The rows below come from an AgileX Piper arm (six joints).
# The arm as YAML. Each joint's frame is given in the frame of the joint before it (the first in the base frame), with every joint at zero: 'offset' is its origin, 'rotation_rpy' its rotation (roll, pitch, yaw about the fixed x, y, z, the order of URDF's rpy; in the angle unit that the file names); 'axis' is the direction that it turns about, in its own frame. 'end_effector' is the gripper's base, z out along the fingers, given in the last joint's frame.
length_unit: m
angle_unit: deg
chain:
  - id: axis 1
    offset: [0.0, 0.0, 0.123]
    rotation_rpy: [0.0, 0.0, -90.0]
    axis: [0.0, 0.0, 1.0]
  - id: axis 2
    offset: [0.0, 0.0, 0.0]
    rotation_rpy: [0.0, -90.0, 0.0]
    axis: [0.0, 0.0, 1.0]
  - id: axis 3
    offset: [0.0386, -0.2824, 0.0]
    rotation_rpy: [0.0, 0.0, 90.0]
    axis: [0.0, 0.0, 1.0]
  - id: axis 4
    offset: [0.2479, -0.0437, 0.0]
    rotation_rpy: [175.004, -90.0, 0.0]
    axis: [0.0, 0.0, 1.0]
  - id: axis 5
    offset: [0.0, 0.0, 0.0]
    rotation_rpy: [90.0, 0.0, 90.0]
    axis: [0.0, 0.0, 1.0]
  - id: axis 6
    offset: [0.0, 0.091, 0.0]
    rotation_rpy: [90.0, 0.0, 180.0]
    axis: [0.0, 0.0, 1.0]
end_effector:
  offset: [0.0, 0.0, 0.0]
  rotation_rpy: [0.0, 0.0, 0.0]
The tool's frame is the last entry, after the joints.
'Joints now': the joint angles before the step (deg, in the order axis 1, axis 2, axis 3, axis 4, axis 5, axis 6). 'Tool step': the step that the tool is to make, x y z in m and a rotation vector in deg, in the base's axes. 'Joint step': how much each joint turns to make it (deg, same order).
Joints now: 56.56, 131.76, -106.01, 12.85, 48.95, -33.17
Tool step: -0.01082, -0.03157, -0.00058, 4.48, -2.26, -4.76
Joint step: -0.85, -8.23, 16.23, 2.12, -13.39, 0.13
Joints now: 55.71, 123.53, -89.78, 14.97, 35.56, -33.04
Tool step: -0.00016, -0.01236, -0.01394, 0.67, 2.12, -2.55
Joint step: -1.13, -0.60, 4.64, 3.82, -3.27, -1.52
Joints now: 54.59, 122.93, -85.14, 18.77, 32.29, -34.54
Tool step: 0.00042, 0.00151, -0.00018, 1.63, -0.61, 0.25
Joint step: -0.04, 0.00, 0.39, 2.12, -1.78, -2.22
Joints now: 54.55, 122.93, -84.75, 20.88, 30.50, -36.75
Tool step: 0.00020, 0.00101, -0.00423, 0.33, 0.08, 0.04
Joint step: 0.01, 0.56, 0.13, 1.04, -0.79, -0.98
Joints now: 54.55, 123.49, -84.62, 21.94, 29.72, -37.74
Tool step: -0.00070, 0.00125, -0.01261, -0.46, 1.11, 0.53
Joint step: 0.00, 1.62, 0.12, 2.02, -0.36, -2.06
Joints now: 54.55, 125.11, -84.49, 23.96, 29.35, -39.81
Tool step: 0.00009, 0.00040, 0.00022, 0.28, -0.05, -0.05
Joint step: 0.00, 0.00, 0.00, 0.36, -0.22, -0.27
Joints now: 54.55, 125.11, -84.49, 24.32, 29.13, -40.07
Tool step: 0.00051, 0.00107, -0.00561, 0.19, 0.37, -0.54
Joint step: 0.00, 0.79, 0.00, 0.89, -0.75, -0.27
